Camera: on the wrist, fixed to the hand. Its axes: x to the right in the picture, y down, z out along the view.
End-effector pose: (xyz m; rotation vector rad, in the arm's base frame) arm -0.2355 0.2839 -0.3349 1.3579 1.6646 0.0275
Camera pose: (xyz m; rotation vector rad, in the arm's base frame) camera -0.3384 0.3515 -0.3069 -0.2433 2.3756 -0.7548
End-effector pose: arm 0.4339 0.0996 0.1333 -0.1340 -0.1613 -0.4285
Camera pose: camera 0.4578 0.0375 0.0260 0.0212 -0.1053 -1.9910
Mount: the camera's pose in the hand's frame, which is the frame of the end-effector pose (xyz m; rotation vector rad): 0.0267 -0.0357 -0.1181 -0.0286 0.1284 -1.5616
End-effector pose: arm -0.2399 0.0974 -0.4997 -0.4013 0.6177 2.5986
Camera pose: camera -0.2253 0.0784 -0.6236 -0.6794 0.1215 1.0850
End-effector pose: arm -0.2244 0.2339 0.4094 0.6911 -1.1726 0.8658
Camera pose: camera -0.1322 0.3200 0.4040 1.1958 -0.2560 -0.4318
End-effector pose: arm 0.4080 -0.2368 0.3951 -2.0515 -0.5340 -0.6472
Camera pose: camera 0.3791 -0.3159 0.4891 -1.2342 -2.0469 -1.5933
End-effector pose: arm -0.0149 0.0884 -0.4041 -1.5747 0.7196 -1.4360
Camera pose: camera -0.1304 0.0568 -0.3642 1.8150 0.6045 2.1695
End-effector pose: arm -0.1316 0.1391 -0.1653 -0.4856 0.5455 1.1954
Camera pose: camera -0.1067 0.0751 -0.2712 -0.7761 0.1191 -0.3253
